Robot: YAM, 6 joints.
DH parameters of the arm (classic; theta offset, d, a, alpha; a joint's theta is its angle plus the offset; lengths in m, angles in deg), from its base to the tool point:
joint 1: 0 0.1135 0.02 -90
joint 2: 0 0 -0.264 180
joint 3: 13.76 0 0.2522 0
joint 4: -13.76 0 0.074 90
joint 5: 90 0 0 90
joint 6: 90 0.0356 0 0
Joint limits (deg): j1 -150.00..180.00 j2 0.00..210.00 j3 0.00..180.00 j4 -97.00..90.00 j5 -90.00..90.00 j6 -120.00..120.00
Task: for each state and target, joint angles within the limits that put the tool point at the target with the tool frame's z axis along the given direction. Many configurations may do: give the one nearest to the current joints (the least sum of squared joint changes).
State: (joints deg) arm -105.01 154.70 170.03 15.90 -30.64 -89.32
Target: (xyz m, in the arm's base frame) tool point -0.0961 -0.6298 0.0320 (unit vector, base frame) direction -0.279 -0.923 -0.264
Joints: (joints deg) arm -98.21 181.26 156.86 8.92 8.30 -89.32
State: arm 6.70 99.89 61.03 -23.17 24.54 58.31
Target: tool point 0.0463 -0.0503 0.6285 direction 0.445 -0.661 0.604
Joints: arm -41.31 56.45 107.29 -12.75 11.70 58.31
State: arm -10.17 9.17 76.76 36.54 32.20 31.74
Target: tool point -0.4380 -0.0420 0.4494 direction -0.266 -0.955 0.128
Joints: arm 1.07 18.94 126.58 48.07 71.86 31.74
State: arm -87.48 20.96 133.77 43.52 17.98 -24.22
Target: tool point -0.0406 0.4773 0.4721 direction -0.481 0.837 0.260
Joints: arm -87.00 35.96 158.91 40.24 25.89 -24.22
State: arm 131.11 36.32 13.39 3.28 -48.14 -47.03
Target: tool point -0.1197 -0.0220 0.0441 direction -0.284 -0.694 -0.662
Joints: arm 178.59 87.25 0.70 18.50 -44.47 -47.03
